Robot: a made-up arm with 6 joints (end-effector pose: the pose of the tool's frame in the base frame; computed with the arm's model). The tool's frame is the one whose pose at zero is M.
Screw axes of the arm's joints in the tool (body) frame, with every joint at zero. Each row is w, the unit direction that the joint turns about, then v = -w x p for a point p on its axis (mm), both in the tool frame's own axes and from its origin. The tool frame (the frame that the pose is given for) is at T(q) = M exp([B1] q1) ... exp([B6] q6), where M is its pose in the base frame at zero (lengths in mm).
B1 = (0, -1, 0, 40.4, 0, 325.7)
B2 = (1, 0, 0, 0, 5.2, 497.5)
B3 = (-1, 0, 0, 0, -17.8, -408.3)
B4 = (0, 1, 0, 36.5, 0, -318.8)
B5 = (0, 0, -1, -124.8, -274.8, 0)
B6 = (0, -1, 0, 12.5, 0, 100)
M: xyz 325.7 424 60 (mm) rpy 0 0 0 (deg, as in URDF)
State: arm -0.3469 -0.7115 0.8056 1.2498 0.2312 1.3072
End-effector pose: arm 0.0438 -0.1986 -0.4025 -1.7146 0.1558 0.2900
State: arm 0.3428 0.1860 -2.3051 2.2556 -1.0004 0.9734
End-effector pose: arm -0.2965 -0.3088 0.7133 -2.0299 -0.6280 -1.7477
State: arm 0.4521 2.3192 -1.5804 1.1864 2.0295 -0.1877
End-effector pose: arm 0.0924 -0.3074 -0.1970 0.9969 1.3052 1.7903
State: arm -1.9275 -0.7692 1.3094 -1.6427 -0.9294 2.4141
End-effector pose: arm -0.5489 -0.1391 0.4465 3.0734 -0.2272 0.5143
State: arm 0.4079 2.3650 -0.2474 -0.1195 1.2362 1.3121
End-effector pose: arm -0.0490 -0.4413 0.1780 1.4985 0.5252 -1.2538
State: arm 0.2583 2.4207 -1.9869 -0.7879 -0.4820 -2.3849
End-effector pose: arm 0.2551 -0.2226 -0.2986 -1.6509 1.0249 -1.7529
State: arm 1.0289 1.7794 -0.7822 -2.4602 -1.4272 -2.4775
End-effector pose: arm -0.3491 -0.6420 0.1573 1.2968 0.2819 0.3840
